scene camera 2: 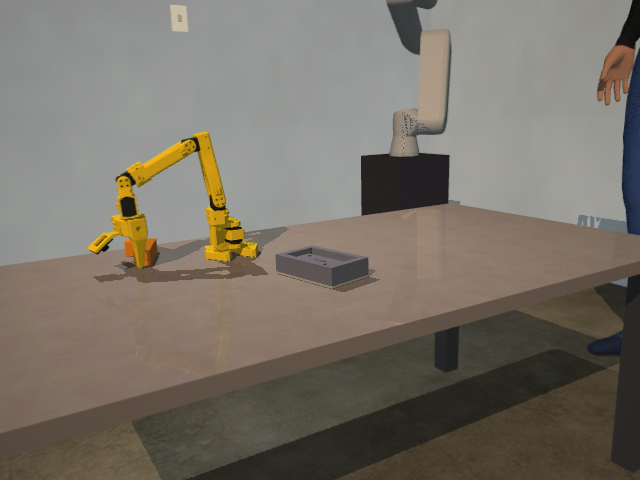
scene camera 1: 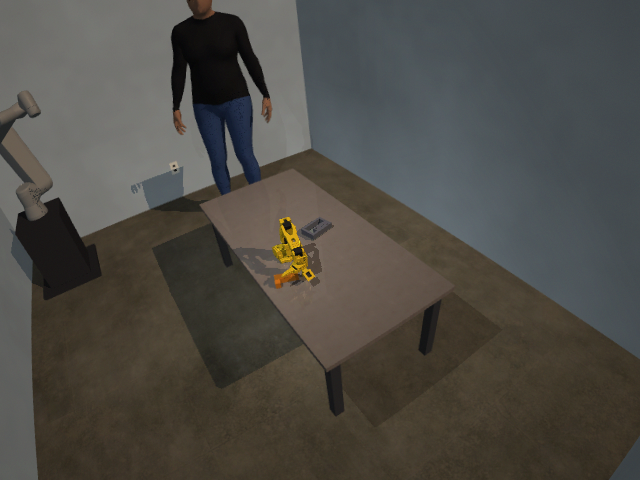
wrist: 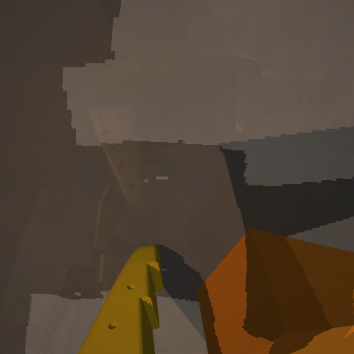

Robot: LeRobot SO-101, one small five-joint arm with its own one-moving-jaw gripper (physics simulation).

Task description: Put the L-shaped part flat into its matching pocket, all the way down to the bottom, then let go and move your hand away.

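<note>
The orange L-shaped part (scene camera 1: 278,281) (scene camera 2: 151,252) (wrist: 227,287) is on the table near its edge, beside the arm's jaws. In the wrist view it fills the lower right, partly in shadow and cut off by the frame. My gripper (scene camera 1: 293,276) (scene camera 2: 141,260) (wrist: 151,252) is fully open and low over the table. One notched yellow jaw shows in the wrist view, left of the part with a gap between them. In scene camera 1 the other jaw reaches out over the part. The grey pocket block (scene camera 1: 309,236) (scene camera 2: 303,270) stands apart, its recess facing up; the recess's exact outline is unclear.
The brown table (scene camera 1: 361,310) (scene camera 2: 248,320) carries the arm's yellow base (scene camera 1: 280,252) (scene camera 2: 219,253), which stands between the part and the pocket block. A person (scene camera 1: 211,62) stands behind the table. A larger grey arm (scene camera 1: 23,149) (scene camera 2: 434,77) stands on a black pedestal (scene camera 1: 51,248) (scene camera 2: 403,183) off the table.
</note>
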